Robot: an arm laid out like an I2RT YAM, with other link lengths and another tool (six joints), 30 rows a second.
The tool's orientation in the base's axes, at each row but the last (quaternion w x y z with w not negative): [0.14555, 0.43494, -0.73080, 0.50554]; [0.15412, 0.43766, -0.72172, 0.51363]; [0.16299, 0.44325, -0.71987, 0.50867]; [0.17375, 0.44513, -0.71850, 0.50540]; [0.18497, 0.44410, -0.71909, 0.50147]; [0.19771, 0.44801, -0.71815, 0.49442]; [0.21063, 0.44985, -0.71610, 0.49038]
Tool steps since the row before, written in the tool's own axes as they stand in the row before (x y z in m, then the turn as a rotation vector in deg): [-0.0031, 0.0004, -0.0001, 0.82, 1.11, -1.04]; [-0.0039, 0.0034, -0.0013, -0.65, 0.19, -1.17]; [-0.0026, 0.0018, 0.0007, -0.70, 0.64, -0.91]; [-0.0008, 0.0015, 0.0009, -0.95, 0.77, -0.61]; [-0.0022, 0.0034, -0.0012, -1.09, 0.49, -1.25]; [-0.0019, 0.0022, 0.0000, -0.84, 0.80, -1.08]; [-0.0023, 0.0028, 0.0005, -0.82, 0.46, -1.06]
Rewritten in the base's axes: [0.0015, 0.0016, -0.0022, -1.58, 0.62, 0.32]; [-0.0008, 0.0033, -0.0041, -0.05, 1.35, -0.05]; [0.0001, 0.0008, -0.0031, -0.32, 1.19, -0.47]; [-0.0006, -0.0003, -0.0018, -0.23, 1.05, -0.84]; [-0.0018, 0.0024, -0.0029, -0.04, 1.65, -0.51]; [-0.0009, 0.0011, -0.0026, -0.41, 1.42, -0.57]; [-0.0011, 0.0009, -0.0034, -0.12, 1.36, -0.39]
